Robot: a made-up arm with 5 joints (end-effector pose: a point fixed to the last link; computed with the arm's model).
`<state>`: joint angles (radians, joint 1 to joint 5).
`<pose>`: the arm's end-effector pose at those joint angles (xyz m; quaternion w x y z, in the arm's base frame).
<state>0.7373 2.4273 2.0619 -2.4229 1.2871</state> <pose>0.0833 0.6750 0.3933 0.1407 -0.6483 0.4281 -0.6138</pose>
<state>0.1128 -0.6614 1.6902 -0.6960 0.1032</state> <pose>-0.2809 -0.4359 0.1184 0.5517 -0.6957 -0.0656 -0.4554</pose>
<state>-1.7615 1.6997 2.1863 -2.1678 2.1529</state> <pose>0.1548 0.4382 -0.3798 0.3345 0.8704 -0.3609 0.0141</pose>
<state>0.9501 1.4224 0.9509 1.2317 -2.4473</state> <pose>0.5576 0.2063 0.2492 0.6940 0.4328 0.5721 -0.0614</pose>
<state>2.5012 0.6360 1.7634 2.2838 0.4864</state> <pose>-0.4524 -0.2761 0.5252 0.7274 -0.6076 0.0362 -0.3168</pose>
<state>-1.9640 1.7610 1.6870 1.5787 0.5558</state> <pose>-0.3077 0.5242 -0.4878 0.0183 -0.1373 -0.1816 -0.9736</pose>
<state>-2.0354 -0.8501 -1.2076 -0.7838 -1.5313</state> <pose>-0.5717 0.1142 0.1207 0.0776 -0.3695 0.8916 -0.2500</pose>
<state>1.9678 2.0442 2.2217 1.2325 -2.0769</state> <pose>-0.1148 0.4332 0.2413 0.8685 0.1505 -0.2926 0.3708</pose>
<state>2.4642 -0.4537 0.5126 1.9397 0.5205</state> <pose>0.3935 -0.4033 0.6852 0.6105 -0.5080 -0.5401 0.2784</pose>
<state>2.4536 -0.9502 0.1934 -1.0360 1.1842</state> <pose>0.6345 -0.2391 0.6090 0.2711 -0.7245 0.6334 0.0223</pose>
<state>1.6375 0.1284 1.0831 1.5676 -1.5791</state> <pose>0.2783 -0.2870 0.4470 0.0739 0.9681 0.2388 0.0194</pose>
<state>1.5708 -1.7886 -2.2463 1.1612 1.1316</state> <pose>-0.0754 -0.1786 0.4928 0.3732 0.0528 0.7993 -0.4680</pose>
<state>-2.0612 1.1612 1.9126 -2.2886 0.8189</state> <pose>-0.2659 -0.0249 -0.5387 0.9446 0.1923 -0.1034 -0.2451</pose>
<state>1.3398 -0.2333 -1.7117 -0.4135 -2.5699</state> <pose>0.3124 0.3029 0.3116 0.8390 -0.3053 -0.3851 -0.2336</pose>
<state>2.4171 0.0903 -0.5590 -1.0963 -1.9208</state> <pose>0.2432 0.0755 0.6383 0.6752 -0.0679 -0.4608 -0.5720</pose>
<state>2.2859 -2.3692 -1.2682 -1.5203 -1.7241</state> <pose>0.3090 -0.0864 0.4203 0.4641 0.8511 -0.0283 0.2436</pose>
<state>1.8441 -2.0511 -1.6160 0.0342 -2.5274</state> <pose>0.2291 -0.1690 0.2894 0.5707 0.4694 -0.1428 -0.6584</pose>
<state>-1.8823 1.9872 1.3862 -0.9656 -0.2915</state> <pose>-0.2736 0.4257 -0.4378 0.9386 0.1336 0.1268 0.2916</pose>
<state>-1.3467 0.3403 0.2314 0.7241 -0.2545</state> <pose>-0.5470 -0.1918 -0.5162 0.6787 0.1407 0.4876 0.5309</pose>
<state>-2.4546 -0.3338 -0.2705 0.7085 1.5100</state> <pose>-0.6703 0.0523 0.6090 0.1387 0.4232 0.6182 -0.6476</pose>
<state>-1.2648 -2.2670 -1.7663 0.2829 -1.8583</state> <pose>-0.2818 -0.2017 -0.0843 0.3231 -0.6536 0.2160 -0.6495</pose>
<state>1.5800 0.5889 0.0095 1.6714 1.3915</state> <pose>0.8397 0.0345 0.3585 0.6454 -0.3018 0.1749 0.6795</pose>
